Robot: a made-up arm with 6 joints.
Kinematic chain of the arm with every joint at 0, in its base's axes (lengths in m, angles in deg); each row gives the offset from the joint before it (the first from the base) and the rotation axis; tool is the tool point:
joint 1: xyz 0 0 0.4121 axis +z
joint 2: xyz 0 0 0 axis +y
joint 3: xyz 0 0 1.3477 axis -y
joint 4: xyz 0 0 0 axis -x
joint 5: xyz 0.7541 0 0 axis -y
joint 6: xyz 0 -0.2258 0 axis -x
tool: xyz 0 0 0
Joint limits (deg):
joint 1: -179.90..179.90
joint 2: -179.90..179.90
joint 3: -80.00..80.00
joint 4: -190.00..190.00
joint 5: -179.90..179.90
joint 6: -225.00..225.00
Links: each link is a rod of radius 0.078 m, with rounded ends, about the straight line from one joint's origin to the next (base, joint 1, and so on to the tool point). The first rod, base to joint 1, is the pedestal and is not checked.
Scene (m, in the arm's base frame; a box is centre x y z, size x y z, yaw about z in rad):
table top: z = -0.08
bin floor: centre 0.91 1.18 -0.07 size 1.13 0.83 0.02 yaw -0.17
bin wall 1: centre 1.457 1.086 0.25 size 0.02 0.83 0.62 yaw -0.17
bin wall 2: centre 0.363 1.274 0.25 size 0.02 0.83 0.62 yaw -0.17
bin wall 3: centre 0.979 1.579 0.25 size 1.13 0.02 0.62 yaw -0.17
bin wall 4: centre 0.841 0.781 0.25 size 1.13 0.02 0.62 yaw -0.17
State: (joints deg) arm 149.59 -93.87 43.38 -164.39 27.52 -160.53
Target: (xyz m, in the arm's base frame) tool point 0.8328 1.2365 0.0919
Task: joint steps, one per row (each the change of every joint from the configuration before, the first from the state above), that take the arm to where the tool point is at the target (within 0.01 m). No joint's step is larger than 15 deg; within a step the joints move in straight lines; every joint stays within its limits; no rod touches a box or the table.
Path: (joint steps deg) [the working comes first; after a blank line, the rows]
Joints at the target: 49.06 71.86 7.07 -143.29 27.52 -160.53
Straight joint move there: clear.

1: -8.38 13.81 -3.03 1.76 0.00 0.00
2: -8.37 13.81 -3.02 1.76 0.00 0.00
3: -8.38 13.81 -3.03 1.75 0.00 0.00
4: -8.38 13.81 -3.02 1.76 0.00 0.00
5: -8.38 13.81 -3.03 1.76 0.00 0.00
6: -8.37 13.82 -3.03 1.76 0.00 0.00
7: -8.38 13.81 -3.02 1.76 0.00 0.00
8: -8.38 13.81 -3.03 1.75 0.00 0.00
9: -8.37 13.81 -3.02 1.76 0.00 0.00
10: -8.38 13.81 -3.03 1.76 0.00 0.00
11: -8.38 13.81 -3.03 1.76 0.00 0.00
12: -8.38 13.81 -3.02 1.76 0.00 0.00

